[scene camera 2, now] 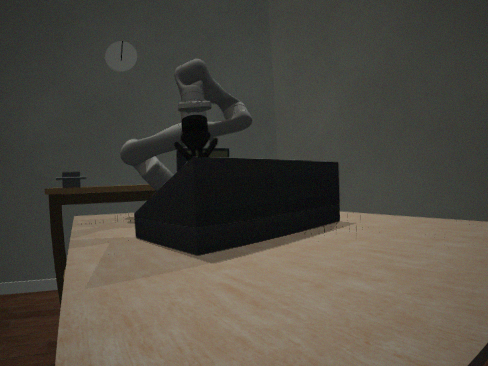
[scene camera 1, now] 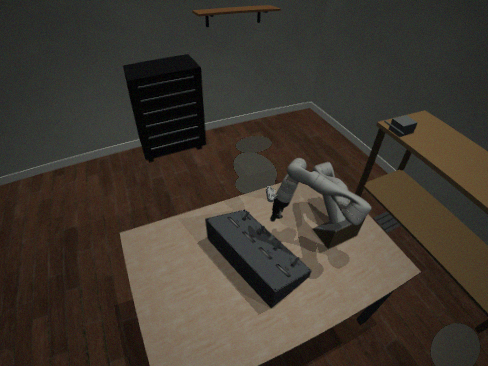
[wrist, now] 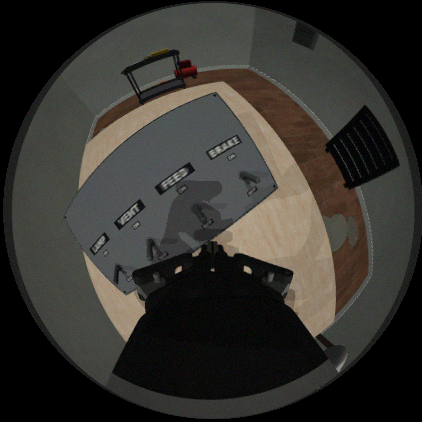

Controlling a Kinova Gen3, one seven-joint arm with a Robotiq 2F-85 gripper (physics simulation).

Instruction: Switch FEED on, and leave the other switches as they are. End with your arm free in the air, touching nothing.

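Places are measured from the arm's base along level axes (x right, y back, z down), in centimetres.
Where they show: gripper, fingertip midpoint: (scene camera 1: 272,220) (wrist: 211,247); arm's base at its link origin: (scene camera 1: 338,220).
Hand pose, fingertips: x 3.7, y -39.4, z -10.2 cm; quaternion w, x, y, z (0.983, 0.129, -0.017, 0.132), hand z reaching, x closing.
Observation:
Each offset is from my fingertips to the centre of the thing. "spot": to the spot under its first point. Level surfaces: height alone.
A grey sloped switch panel @[dx -9.8, dy -11.6, dz +9.1 cm] (scene camera 1: 295,280) (scene camera 2: 265,200) (wrist: 165,135) stands on the table. In the wrist view its labels read LAMP @[spot: dx -26.0, dy -4.3, dz +3.4 cm] (wrist: 99,244), VENT @[spot: dx -14.8, dy -8.9, dz +3.4 cm] (wrist: 129,214), FEED @[spot: dx -3.8, dy -13.3, dz +3.4 cm] (wrist: 175,178) and BRAKE @[spot: dx +7.0, dy -17.6, dz +3.4 cm] (wrist: 224,147). The FEED lever @[dx -1.0, dy -5.7, dz +4.2 cm] (wrist: 201,213), BRAKE lever @[dx +10.2, dy -10.2, dz +4.2 cm] (wrist: 249,178), VENT lever @[dx -12.1, dy -1.2, dz +4.2 cm] (wrist: 153,249) and LAMP lever @[dx -23.2, dy +3.2, dz +4.2 cm] (wrist: 119,273) all appear to lean towards their OFF marks. My gripper (scene camera 1: 274,218) (scene camera 2: 198,154) (wrist: 211,247) is shut and empty. It points down beside the panel's lower long edge, near the FEED lever and apart from it. The panel body hides the levers in scene camera 2.
The wooden table @[dz +15.2 cm] (scene camera 1: 165,280) (scene camera 2: 300,305) (wrist: 270,250) bears the panel and the arm's base. A workbench (scene camera 1: 450,155) stands at the right. A black drawer cabinet (scene camera 1: 167,112) (wrist: 365,150) stands by the wall. A trolley (wrist: 162,93) stands beyond the table.

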